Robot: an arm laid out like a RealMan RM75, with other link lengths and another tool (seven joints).
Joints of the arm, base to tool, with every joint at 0 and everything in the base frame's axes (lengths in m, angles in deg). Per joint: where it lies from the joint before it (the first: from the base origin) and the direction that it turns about. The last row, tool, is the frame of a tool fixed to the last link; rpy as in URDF.
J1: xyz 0 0 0.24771 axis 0 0 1
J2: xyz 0 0 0 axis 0 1 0
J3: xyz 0 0 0.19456 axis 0 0 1
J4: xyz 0 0 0 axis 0 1 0
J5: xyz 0 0 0.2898 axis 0 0 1
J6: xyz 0 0 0 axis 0 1 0
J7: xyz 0 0 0.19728 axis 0 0 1
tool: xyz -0.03 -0.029 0.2 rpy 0 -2.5 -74.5
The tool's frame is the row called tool.
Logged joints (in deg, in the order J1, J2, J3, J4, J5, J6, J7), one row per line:
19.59, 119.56, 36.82, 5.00, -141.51, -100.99, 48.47
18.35, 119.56, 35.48, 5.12, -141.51, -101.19, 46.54
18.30, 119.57, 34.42, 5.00, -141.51, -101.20, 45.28
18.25, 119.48, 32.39, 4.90, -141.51, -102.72, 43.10
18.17, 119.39, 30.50, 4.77, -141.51, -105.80, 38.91
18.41, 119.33, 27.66, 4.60, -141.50, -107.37, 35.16
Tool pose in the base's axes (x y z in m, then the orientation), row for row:
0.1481, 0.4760, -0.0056, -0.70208, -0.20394, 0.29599, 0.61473
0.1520, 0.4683, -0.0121, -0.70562, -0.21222, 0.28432, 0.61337
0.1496, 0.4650, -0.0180, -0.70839, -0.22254, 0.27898, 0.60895
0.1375, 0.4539, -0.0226, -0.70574, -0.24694, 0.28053, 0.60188
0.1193, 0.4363, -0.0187, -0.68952, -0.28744, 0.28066, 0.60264
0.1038, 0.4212, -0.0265, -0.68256, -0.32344, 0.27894, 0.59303
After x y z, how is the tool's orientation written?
As a quaternion, x y z w.
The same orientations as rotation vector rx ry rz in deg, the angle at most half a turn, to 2 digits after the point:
-92.69, -26.93, 39.08
-93.21, -28.03, 37.56
-93.75, -29.45, 36.92
-93.67, -32.77, 37.23
-91.49, -38.14, 37.24
-90.92, -43.08, 37.16

